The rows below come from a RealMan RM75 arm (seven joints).
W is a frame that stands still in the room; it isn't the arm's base.
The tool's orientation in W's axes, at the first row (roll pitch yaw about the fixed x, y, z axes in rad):
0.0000, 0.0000, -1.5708
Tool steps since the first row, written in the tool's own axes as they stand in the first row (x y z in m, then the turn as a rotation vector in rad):
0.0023, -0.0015, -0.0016, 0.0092, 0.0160, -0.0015
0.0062, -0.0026, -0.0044, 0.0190, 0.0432, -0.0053
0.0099, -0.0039, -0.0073, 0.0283, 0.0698, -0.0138
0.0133, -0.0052, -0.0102, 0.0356, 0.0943, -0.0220
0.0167, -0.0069, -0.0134, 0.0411, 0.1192, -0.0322
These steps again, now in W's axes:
-0.0015, -0.0023, -0.0016, 0.0160, -0.0092, -0.0015
-0.0026, -0.0062, -0.0044, 0.0432, -0.0190, -0.0053
-0.0039, -0.0099, -0.0073, 0.0698, -0.0283, -0.0138
-0.0052, -0.0133, -0.0102, 0.0943, -0.0356, -0.0220
-0.0069, -0.0167, -0.0134, 0.1192, -0.0411, -0.0322

